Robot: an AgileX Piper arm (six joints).
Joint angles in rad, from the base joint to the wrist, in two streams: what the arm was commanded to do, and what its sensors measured. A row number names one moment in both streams.
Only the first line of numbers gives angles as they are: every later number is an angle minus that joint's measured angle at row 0.
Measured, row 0: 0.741, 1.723, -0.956, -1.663, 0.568, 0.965
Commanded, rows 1 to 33: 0.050, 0.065, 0.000, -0.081, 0.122, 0.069; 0.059, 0.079, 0.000, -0.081, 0.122, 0.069; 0.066, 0.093, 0.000, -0.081, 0.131, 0.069; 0.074, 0.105, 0.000, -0.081, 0.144, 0.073; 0.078, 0.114, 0.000, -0.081, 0.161, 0.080; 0.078, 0.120, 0.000, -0.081, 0.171, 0.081; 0.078, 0.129, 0.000, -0.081, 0.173, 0.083; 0.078, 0.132, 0.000, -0.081, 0.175, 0.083; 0.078, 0.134, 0.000, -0.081, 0.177, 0.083; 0.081, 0.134, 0.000, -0.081, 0.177, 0.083; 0.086, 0.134, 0.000, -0.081, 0.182, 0.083; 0.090, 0.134, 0.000, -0.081, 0.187, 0.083; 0.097, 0.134, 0.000, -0.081, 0.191, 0.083; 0.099, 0.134, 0.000, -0.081, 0.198, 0.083; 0.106, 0.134, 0.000, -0.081, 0.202, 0.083; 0.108, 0.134, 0.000, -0.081, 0.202, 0.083; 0.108, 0.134, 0.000, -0.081, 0.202, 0.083; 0.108, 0.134, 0.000, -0.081, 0.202, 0.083; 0.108, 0.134, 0.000, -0.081, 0.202, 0.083; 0.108, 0.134, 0.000, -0.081, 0.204, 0.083; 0.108, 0.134, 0.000, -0.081, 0.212, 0.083; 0.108, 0.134, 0.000, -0.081, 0.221, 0.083; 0.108, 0.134, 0.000, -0.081, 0.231, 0.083; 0.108, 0.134, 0.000, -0.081, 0.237, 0.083; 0.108, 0.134, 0.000, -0.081, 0.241, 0.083; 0.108, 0.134, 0.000, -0.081, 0.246, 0.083; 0.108, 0.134, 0.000, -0.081, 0.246, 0.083; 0.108, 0.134, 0.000, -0.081, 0.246, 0.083; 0.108, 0.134, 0.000, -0.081, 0.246, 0.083; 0.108, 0.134, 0.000, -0.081, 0.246, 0.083; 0.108, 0.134, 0.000, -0.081, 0.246, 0.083; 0.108, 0.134, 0.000, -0.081, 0.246, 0.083; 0.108, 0.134, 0.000, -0.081, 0.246, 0.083
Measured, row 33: 0.106, 0.145, 0.000, -0.045, 0.205, 0.080
